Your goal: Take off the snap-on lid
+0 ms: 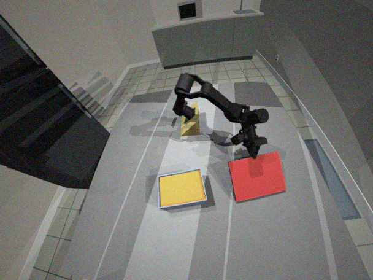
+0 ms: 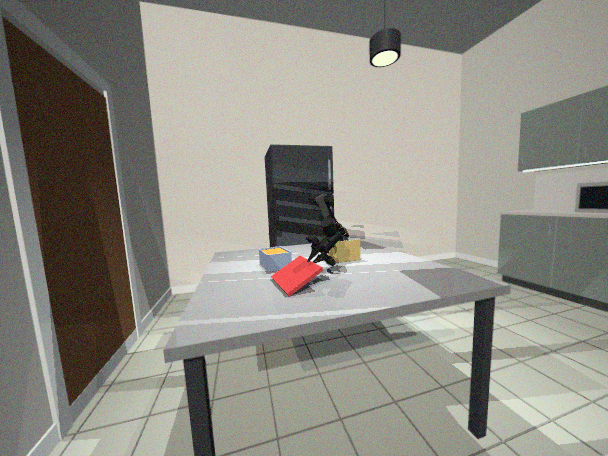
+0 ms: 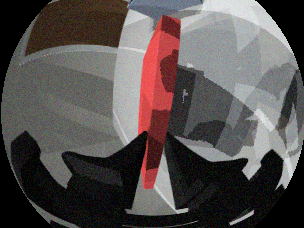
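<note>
My gripper tip is 7 cm short of the red lid, 3 cm above it and 2 cm to the right of it. From my gripper tip the other things lie so: storage box 33 cm to the right, 15 cm ahead, 4 cm below.
</note>
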